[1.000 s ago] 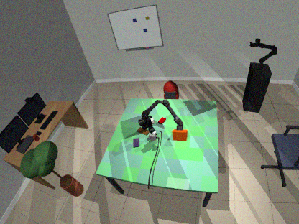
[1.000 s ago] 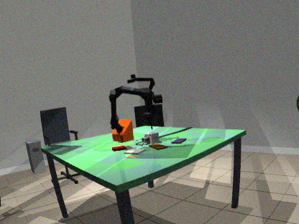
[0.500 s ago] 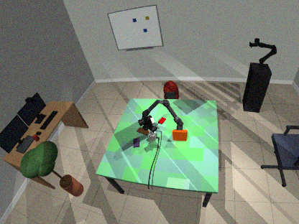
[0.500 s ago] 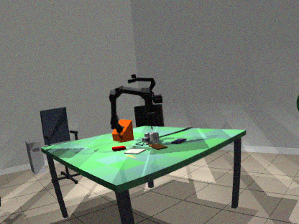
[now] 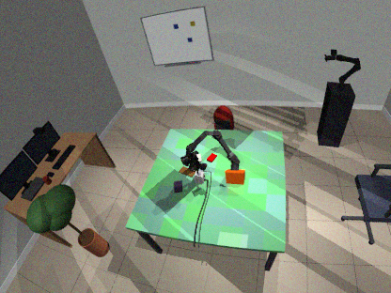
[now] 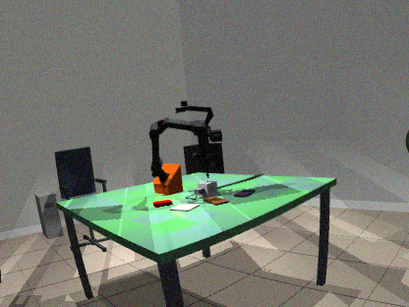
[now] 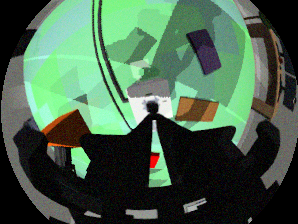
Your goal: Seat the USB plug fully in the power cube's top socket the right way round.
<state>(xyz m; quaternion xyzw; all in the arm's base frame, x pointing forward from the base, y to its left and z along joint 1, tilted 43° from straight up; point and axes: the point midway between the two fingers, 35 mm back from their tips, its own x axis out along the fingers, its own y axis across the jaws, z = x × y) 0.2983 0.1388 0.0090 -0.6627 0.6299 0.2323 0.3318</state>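
Right now the dark USB plug is 20 mm below my gripper tip. Round my gripper tip: white card: 130 mm ahead, 250 mm to the right, 130 mm below; then orange-brown card: 150 mm ahead, 70 mm to the right, 130 mm below; then purple card: 170 mm ahead, 110 mm to the left, 130 mm below.
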